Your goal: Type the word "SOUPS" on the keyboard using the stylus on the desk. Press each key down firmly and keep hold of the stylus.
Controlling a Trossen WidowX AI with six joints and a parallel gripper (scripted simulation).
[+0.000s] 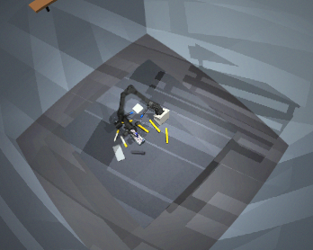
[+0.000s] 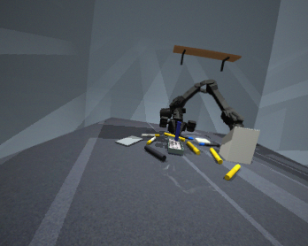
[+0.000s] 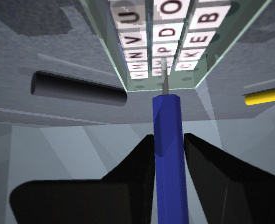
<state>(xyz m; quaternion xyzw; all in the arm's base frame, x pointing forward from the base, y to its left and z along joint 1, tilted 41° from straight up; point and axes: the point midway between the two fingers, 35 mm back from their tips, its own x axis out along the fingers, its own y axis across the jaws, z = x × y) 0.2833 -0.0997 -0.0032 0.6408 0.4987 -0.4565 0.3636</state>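
The blue stylus is 1 cm below my gripper tip. From my gripper tip the other things lie so: grey stylus tip (5 cm below); yellow stick (11 cm behind, 7 cm below, 3 cm to the right); dark cylinder (11 cm ahead, 9 cm to the left, 6 cm below).
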